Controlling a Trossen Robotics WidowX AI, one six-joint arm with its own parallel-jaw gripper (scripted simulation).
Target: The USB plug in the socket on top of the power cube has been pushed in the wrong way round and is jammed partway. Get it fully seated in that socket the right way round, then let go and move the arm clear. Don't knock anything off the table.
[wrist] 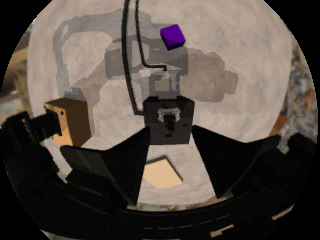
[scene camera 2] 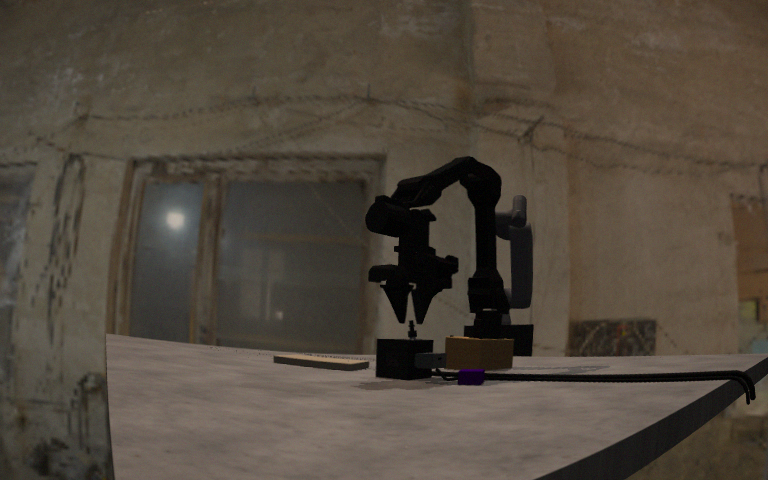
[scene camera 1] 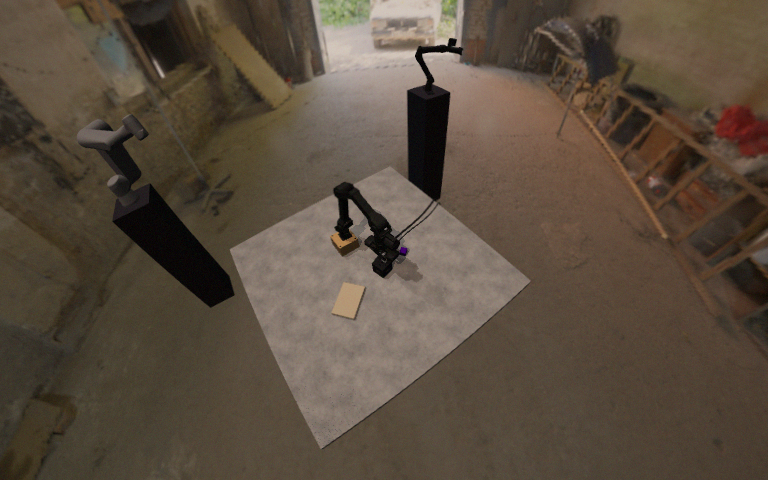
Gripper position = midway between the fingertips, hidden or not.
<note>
In view: my gripper (scene camera 2: 410, 323) and a black power cube (scene camera 2: 395, 358).
My gripper shows as well in the wrist view (wrist: 171, 129).
</note>
